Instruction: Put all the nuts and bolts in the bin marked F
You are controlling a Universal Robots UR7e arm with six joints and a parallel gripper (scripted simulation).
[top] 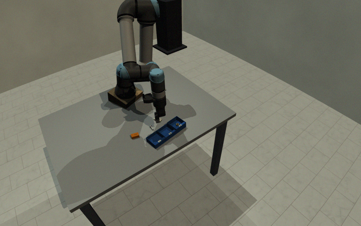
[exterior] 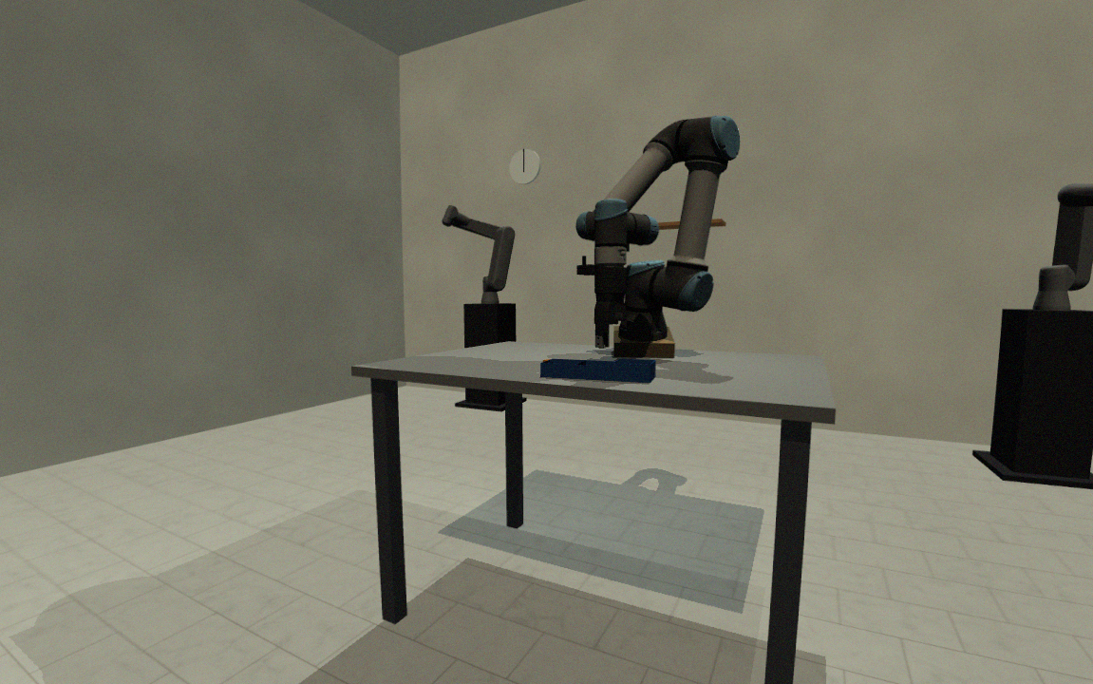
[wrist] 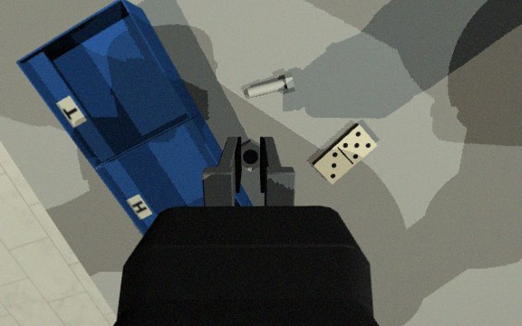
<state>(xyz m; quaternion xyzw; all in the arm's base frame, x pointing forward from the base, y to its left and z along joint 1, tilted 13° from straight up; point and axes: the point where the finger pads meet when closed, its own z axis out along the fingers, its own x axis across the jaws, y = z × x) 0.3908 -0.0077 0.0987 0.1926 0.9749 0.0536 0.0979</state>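
The brass nut is 110 mm to the left of my hand, 70 mm below it and 60 mm ahead of it. From my hand the other things lie so: grey bolt 70 mm below, 30 mm to the right, 30 mm behind; then blue bin row 70 mm ahead, 60 mm below, 10 mm to the left; then grey nut 20 mm below.
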